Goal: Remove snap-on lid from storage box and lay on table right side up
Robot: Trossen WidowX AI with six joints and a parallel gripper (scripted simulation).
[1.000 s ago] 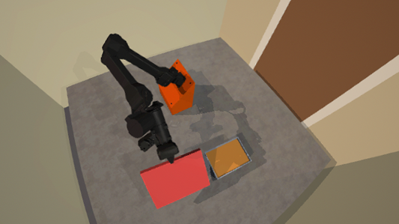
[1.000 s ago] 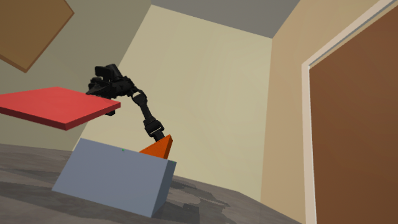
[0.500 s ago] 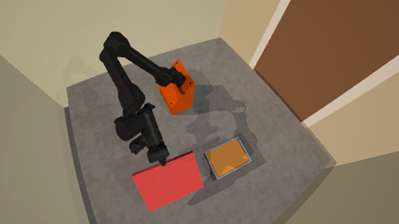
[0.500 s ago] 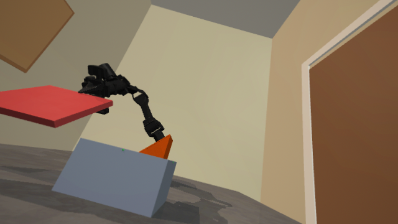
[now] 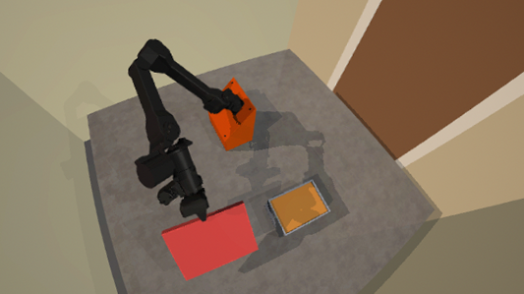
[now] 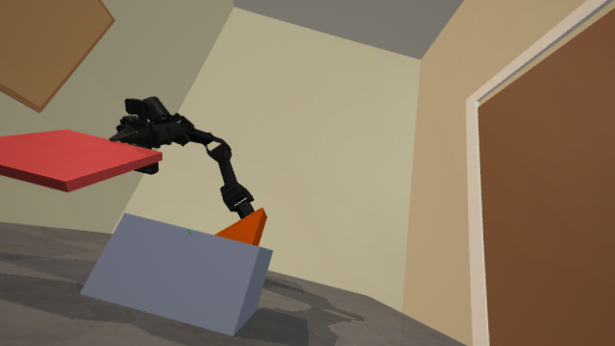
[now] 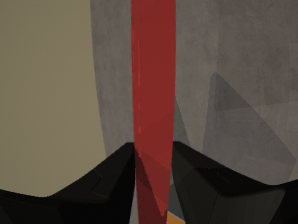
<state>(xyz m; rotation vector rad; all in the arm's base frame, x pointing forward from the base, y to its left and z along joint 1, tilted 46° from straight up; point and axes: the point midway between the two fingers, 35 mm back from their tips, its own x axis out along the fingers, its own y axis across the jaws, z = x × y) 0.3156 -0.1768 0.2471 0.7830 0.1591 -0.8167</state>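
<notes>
My gripper tip is 60 mm short of the red lid, 50 mm above it and 10 mm to the left of it. Round my gripper tip: grey storage box (300 mm to the left, 180 mm below, 120 mm ahead).
</notes>
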